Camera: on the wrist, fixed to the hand. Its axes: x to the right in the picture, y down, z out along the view.
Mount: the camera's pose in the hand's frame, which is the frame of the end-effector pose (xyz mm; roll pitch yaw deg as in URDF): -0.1 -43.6 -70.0 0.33 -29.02 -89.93
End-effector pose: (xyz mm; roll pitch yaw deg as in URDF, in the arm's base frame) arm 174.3 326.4 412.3 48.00 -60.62 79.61
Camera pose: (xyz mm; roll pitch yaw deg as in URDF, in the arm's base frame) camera 164.3 398.4 373.3 62.34 9.13 6.32
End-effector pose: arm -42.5 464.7 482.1 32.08 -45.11 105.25
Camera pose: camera -58.1 520.9 423.8 45.52 2.12 17.46
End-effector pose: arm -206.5 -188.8 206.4 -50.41 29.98 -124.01
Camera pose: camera -271.1 -138.5 196.9 -72.03 -58.32 -144.45
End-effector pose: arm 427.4 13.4 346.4 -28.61 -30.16 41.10
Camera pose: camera 489.9 -27.4 311.3 47.66 -46.95 -87.24
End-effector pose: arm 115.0 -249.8 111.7 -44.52 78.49 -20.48
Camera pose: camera 69.2 -318.3 107.9 -86.33 -10.97 -37.26
